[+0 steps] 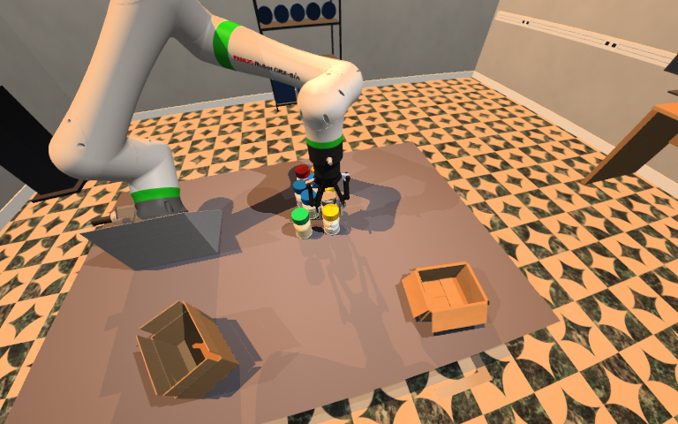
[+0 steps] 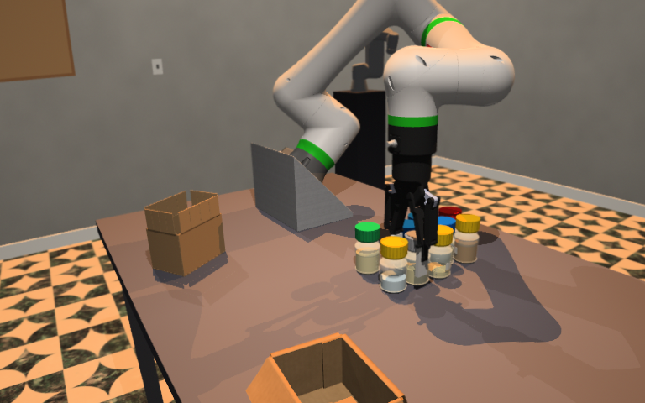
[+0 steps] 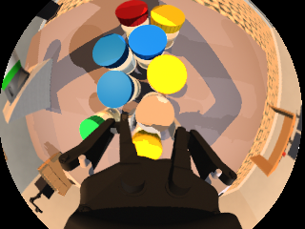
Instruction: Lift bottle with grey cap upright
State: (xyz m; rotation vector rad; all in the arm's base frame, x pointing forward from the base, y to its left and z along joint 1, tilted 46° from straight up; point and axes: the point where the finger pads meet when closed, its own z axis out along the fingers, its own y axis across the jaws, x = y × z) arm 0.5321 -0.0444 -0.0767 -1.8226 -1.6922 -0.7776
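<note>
Right now the yellow-capped bottle is 4 cm to the right of my hand, 2 cm below it and 1 cm behind it. The rest, counted from my hand: brown box (42 cm behind, 32 cm to the right); then red-capped bottle (20 cm to the left, 5 cm behind, 2 cm below).
</note>
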